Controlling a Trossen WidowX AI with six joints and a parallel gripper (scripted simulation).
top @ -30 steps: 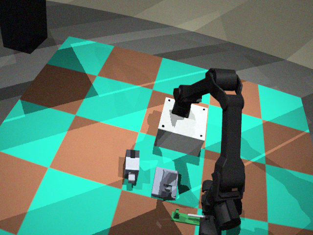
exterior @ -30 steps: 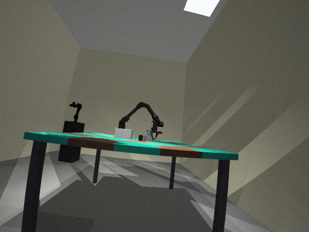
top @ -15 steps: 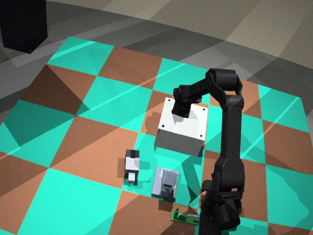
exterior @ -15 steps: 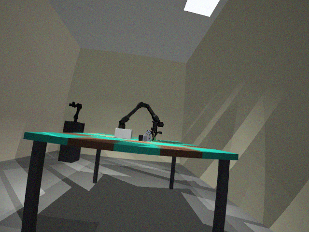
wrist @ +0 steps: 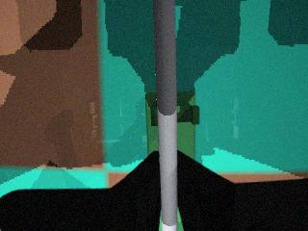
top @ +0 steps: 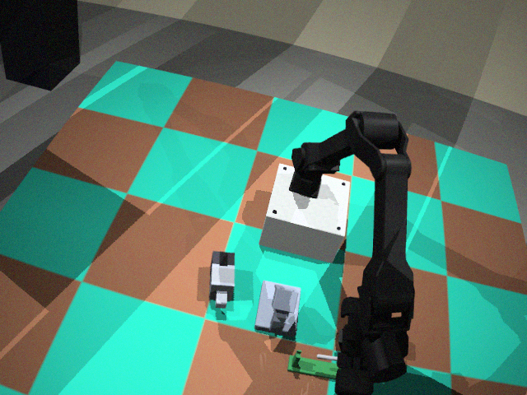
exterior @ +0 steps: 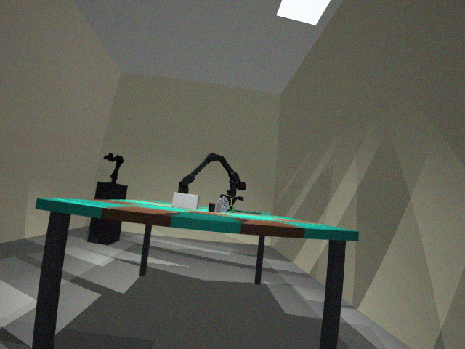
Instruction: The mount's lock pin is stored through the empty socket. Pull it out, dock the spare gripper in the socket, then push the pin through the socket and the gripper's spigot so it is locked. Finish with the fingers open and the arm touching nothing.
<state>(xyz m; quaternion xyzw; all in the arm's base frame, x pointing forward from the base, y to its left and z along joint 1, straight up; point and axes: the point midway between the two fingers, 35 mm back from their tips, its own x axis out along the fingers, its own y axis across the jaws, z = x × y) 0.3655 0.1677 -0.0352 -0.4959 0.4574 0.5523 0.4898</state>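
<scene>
The green holder lies 3 cm to the right of my gripper tip and 1 cm ahead of it. Also, from my gripper tip: grey socket mount: 15 cm to the right, 7 cm behind, 3 cm above; then spare gripper: 27 cm to the right, 10 cm behind.
</scene>
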